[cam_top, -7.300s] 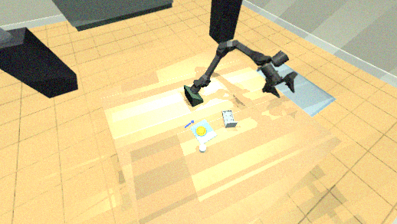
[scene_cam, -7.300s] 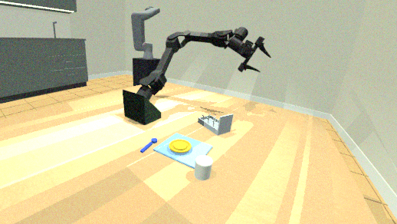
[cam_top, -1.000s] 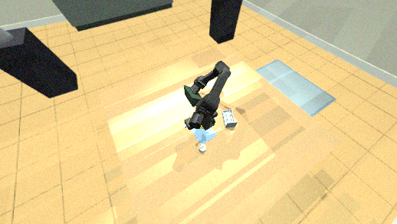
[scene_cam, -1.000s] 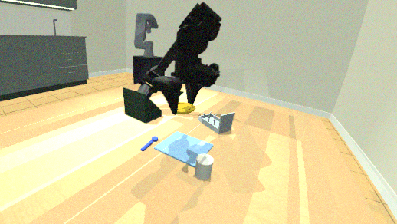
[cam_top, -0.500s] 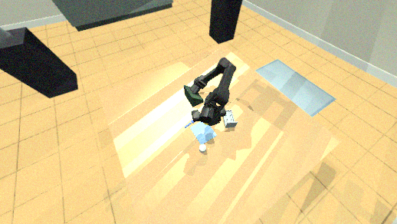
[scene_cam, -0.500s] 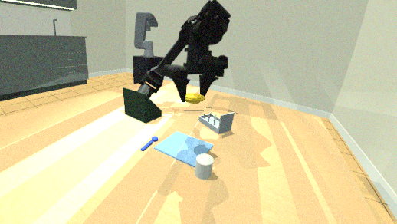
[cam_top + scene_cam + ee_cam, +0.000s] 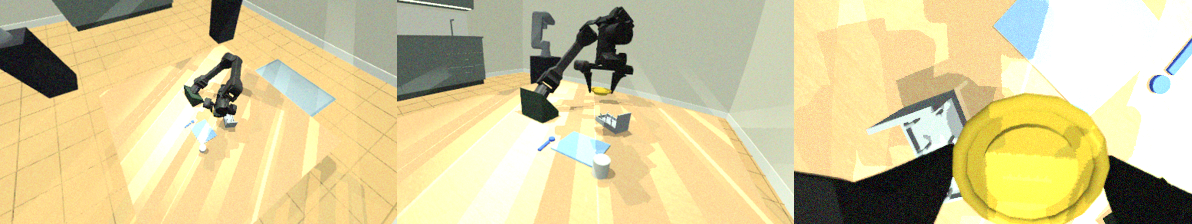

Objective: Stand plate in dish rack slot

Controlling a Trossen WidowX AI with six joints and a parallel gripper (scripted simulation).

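The grey dish rack is 10 mm ahead of my gripper tip, 110 mm to the left of it and 140 mm below it. Also, from my gripper tip: blue spoon 100 mm behind, 150 mm to the right, 160 mm below; then light blue mat 100 mm to the right, 160 mm below; then yellow plate 10 mm above.
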